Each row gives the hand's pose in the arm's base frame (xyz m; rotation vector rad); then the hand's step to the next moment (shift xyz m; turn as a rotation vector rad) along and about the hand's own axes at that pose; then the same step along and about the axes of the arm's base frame.
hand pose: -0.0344 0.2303 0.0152 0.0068 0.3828 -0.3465
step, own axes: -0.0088 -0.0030 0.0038 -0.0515 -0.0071 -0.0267
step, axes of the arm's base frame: -0.0073 -0.0002 0.0069 -0.0569 0.0122 -0.0055
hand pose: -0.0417 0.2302 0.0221 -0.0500 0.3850 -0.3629
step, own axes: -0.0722 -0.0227 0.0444 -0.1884 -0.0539 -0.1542
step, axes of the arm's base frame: -0.0533 0.0035 0.0696 -0.2388 0.0198 -0.0691
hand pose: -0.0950 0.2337 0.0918 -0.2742 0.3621 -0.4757
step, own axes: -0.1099 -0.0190 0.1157 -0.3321 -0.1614 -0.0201
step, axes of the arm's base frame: -0.0522 0.0575 0.1407 -0.3465 0.0213 0.1273
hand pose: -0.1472 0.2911 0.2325 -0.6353 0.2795 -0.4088
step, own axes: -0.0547 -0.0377 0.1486 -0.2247 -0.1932 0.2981
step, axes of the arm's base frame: -0.0035 0.0736 0.1451 -0.1418 0.1136 0.3790
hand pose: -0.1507 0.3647 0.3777 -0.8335 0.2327 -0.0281
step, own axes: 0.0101 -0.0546 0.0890 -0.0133 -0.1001 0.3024
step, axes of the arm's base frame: 0.0327 0.0270 0.0959 0.0589 0.1549 0.2723
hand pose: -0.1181 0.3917 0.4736 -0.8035 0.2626 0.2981
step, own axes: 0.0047 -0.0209 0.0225 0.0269 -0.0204 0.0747
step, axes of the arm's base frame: 0.0145 0.0036 0.0273 0.0410 0.0460 0.0541
